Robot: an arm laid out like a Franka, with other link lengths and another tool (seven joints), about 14 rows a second.
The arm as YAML. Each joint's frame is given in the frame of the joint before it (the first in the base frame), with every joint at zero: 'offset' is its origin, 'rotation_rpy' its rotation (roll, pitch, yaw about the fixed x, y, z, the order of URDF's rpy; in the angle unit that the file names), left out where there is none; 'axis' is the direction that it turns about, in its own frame. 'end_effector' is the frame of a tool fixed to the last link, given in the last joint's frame.
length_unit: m
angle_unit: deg
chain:
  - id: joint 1
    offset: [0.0, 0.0, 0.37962]
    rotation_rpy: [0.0, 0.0, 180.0]
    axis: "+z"
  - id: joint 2
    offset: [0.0, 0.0, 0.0]
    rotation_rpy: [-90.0, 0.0, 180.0]
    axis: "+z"
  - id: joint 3
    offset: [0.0, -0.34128, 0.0]
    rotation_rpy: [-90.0, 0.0, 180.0]
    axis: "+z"
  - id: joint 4
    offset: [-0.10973, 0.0, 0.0]
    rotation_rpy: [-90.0, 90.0, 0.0]
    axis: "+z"
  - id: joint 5
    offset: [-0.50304, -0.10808, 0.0]
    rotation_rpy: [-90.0, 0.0, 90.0]
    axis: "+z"
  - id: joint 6
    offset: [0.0, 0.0, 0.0]
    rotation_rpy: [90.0, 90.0, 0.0]
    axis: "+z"
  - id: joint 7
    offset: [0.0, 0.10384, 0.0]
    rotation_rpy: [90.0, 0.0, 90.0]
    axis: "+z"
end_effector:
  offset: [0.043, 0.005, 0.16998]
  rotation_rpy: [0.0, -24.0, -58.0]
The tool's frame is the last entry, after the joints.
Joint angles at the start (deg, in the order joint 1, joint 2, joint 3, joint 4, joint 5, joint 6, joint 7): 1.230 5.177 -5.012 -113.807 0.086 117.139 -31.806
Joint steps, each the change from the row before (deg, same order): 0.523 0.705 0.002 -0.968 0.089 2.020 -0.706; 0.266 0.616 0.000 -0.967 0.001 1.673 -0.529; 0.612 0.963 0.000 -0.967 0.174 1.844 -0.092; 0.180 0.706 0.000 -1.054 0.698 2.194 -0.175; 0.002 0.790 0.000 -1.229 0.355 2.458 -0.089; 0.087 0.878 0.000 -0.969 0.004 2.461 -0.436; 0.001 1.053 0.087 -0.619 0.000 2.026 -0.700; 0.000 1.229 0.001 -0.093 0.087 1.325 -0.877; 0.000 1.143 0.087 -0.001 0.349 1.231 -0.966
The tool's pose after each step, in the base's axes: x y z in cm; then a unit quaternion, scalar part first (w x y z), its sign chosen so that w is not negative. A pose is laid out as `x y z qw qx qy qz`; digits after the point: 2 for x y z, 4 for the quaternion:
77.01 -2.44 37.09 0.1363 0.7061 0.6759 -0.1614
76.92 -2.05 35.61 0.1382 0.7014 0.6806 -0.1602
76.84 -1.21 33.73 0.1382 0.6977 0.6846 -0.1596
76.76 -0.90 32.21 0.1379 0.6993 0.6843 -0.1540
76.59 -0.89 30.46 0.1394 0.7009 0.6831 -0.1504
76.50 -0.78 28.88 0.1445 0.6986 0.6852 -0.1468
76.45 -0.65 27.34 0.1483 0.6943 0.6893 -0.1444
76.50 -0.61 25.94 0.1498 0.6893 0.6941 -0.1437
76.59 -0.45 24.73 0.1506 0.6847 0.6990 -0.1412

